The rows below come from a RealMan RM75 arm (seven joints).
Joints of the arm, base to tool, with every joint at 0 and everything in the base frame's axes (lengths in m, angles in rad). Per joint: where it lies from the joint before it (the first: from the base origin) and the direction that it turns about. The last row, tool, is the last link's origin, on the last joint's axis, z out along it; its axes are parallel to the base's.
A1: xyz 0.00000 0.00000 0.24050 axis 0 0 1
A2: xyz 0.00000 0.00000 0.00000 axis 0 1 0
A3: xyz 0.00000 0.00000 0.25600 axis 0 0 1
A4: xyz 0.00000 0.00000 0.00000 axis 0 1 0
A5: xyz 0.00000 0.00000 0.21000 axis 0 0 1
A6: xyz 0.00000 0.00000 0.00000 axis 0 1 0
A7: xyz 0.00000 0.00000 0.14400 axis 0 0 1
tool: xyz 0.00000 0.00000 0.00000
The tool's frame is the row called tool.
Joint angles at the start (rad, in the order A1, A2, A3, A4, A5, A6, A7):
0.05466 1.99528 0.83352 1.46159 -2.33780 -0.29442 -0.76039
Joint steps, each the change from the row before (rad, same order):
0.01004 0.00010 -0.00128 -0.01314 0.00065 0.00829 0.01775
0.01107 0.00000 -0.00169 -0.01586 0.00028 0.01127 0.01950
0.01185 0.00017 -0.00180 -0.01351 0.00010 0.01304 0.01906
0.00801 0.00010 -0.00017 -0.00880 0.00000 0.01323 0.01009
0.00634 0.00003 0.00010 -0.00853 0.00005 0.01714 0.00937
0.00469 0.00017 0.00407 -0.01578 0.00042 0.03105 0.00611
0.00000 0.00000 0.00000 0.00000 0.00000 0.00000 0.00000
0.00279 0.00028 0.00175 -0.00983 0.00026 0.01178 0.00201
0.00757 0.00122 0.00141 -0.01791 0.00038 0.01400 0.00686
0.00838 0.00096 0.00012 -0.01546 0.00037 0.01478 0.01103
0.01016 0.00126 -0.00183 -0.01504 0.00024 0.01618 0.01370
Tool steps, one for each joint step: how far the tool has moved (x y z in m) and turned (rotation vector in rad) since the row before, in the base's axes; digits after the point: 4 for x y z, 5 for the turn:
0.0017 0.0009 -0.0032 -0.01789 0.00258 -0.00808
0.0024 0.0009 -0.0039 -0.02176 0.00021 -0.01025
0.0015 0.0008 -0.0038 -0.02230 0.00045 -0.00835
0.0013 0.0006 -0.0028 -0.01673 -0.00395 -0.00580
0.0020 0.0002 -0.0031 -0.01937 -0.00629 -0.00826
0.0062 0.0001 -0.0046 -0.02821 -0.01972 -0.01884
0.0000 0.0000 0.0000 0.00000 0.00000 0.00000
0.0033 0.0002 -0.0021 -0.01132 -0.01006 -0.00885
0.0044 0.0007 -0.0035 -0.01668 -0.01185 -0.01283
0.0035 0.0004 -0.0035 -0.01873 -0.00762 -0.01261
0.0027 0.0001 -0.0040 -0.02194 -0.00605 -0.01186

